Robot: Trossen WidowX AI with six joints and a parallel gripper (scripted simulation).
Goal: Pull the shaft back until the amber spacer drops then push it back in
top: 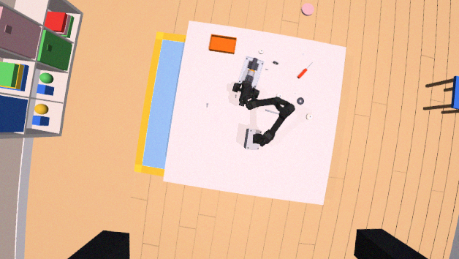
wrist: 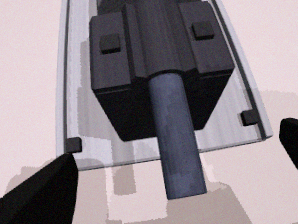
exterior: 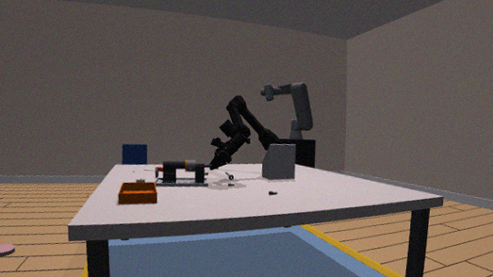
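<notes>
The grey-blue shaft lies 7 cm ahead of my gripper tip, 2 cm to the right of it and 1 cm above it. Also, from my gripper tip: amber spacer: 10 cm ahead, 2 cm to the right, 1 cm above; orange tray: 33 cm ahead, 20 cm to the left, 6 cm below.
</notes>
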